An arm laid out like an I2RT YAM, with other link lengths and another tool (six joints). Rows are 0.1 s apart.
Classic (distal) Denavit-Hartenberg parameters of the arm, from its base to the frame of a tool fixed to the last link. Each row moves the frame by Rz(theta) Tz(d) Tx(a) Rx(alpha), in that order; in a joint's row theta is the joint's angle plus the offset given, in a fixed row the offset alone. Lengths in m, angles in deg.
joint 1: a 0.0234  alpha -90  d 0.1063  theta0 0
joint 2: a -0.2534  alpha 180  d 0  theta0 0
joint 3: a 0.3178  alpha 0  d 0  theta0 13.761
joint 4: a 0.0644  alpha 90  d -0.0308  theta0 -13.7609
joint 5: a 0  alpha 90  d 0.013  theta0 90
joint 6: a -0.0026  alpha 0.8  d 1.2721  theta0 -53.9
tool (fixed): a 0  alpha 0  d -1.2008  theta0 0
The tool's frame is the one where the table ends.
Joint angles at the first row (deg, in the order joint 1, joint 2, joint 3, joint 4, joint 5, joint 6):
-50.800, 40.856, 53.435, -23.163, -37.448, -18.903
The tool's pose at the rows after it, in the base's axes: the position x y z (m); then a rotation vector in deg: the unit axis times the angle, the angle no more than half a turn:
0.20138 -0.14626 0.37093 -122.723 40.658 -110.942
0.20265 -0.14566 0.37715 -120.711 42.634 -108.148
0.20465 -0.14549 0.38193 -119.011 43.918 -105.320
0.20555 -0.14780 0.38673 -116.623 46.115 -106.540
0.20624 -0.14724 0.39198 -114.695 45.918 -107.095
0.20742 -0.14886 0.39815 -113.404 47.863 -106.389
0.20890 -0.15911 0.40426 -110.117 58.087 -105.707
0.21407 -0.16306 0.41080 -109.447 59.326 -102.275
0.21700 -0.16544 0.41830 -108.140 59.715 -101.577
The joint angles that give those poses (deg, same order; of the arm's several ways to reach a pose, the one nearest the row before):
-50.791, 41.385, 54.237, -23.890, -38.588, -17.435
-50.801, 42.783, 56.475, -25.685, -39.584, -14.900
-50.801, 44.248, 58.469, -27.264, -40.854, -12.838
-50.800, 44.539, 58.886, -25.480, -39.843, -9.979
-50.794, 44.656, 59.381, -24.265, -40.395, -8.098
-50.755, 45.817, 61.151, -24.868, -39.927, -6.351
-50.800, 48.324, 63.998, -25.953, -34.700, -1.509
-50.788, 51.303, 67.443, -28.336, -35.793, -0.263
-50.793, 52.901, 69.624, -28.652, -36.275, 1.156

